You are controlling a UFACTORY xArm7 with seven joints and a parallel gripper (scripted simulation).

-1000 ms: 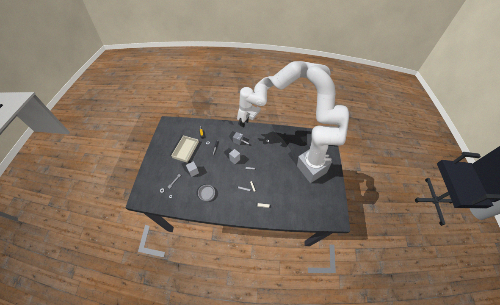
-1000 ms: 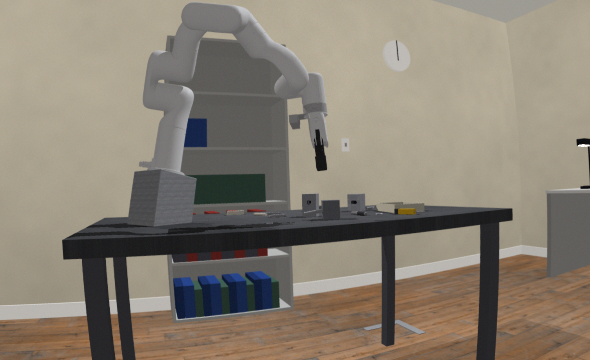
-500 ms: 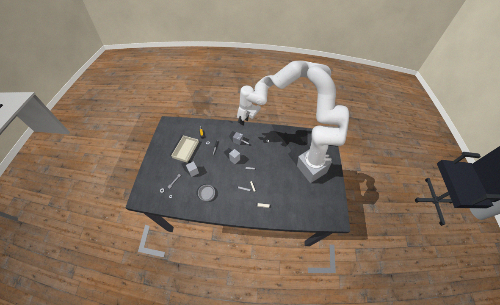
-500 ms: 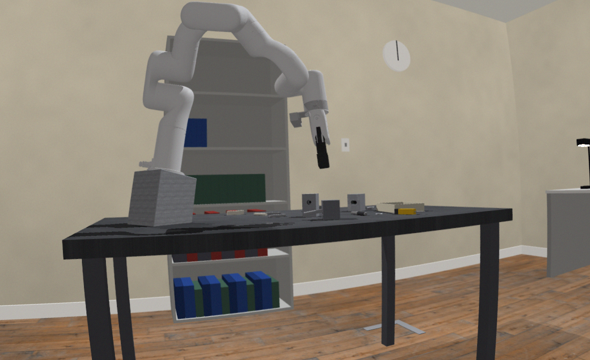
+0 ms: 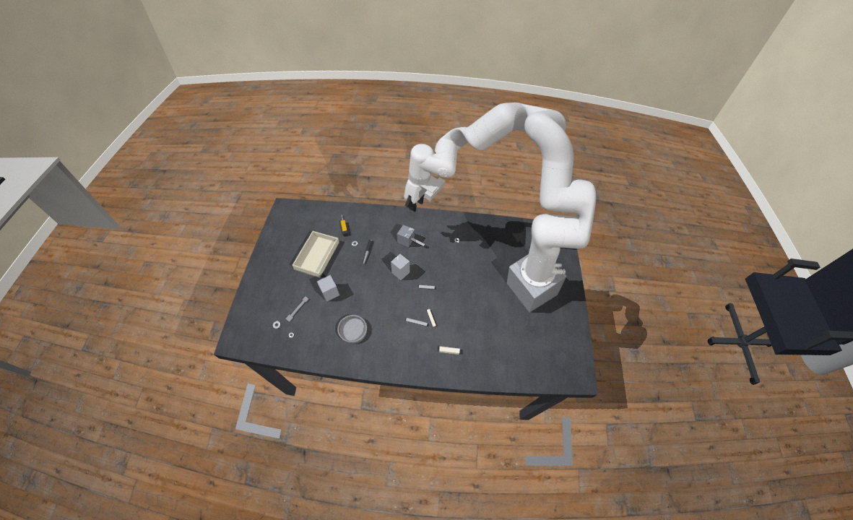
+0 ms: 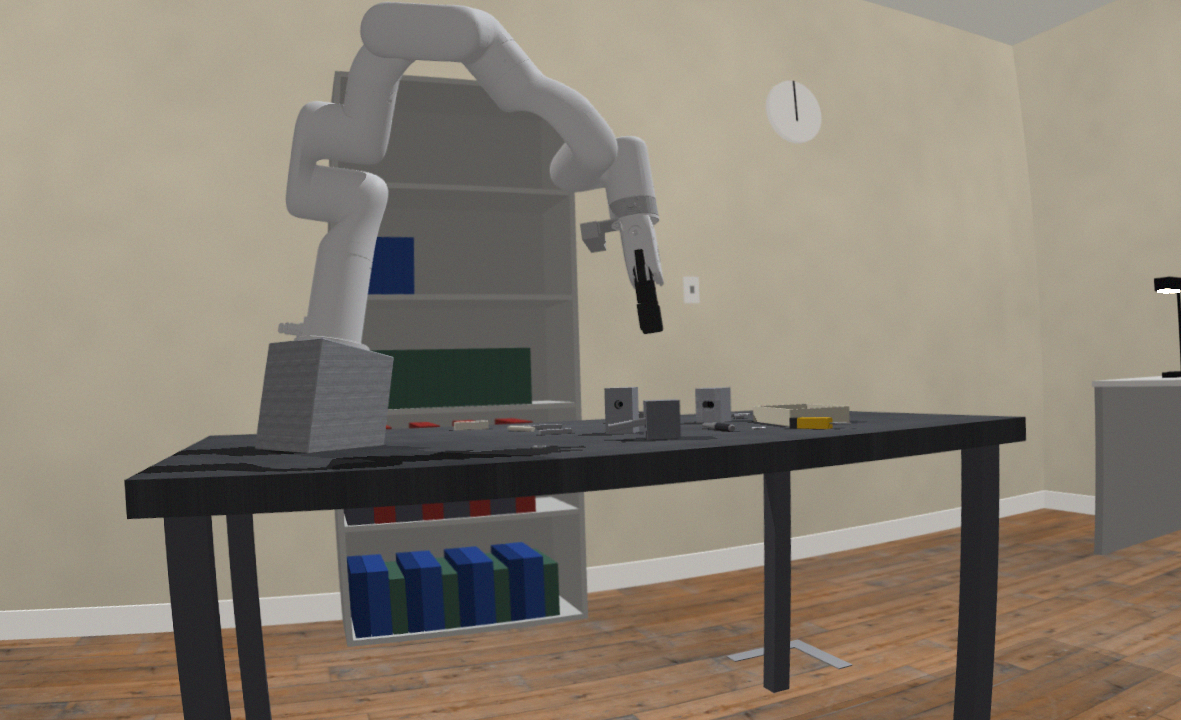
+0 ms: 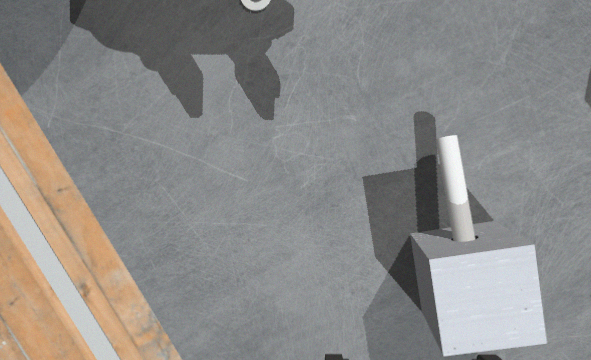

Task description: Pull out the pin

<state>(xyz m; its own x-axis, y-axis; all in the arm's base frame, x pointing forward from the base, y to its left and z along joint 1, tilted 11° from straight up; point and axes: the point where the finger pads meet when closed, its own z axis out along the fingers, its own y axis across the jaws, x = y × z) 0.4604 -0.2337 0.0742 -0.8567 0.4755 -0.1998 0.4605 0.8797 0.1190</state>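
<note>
My hand is 10 mm past the pale pin, 60 mm to the right of it and 160 mm above it. From my hand the other things lie so: round dish: 160 mm ahead, 470 mm to the left, 180 mm below; then cream tray: 390 mm ahead, 180 mm to the left, 180 mm below.
</note>
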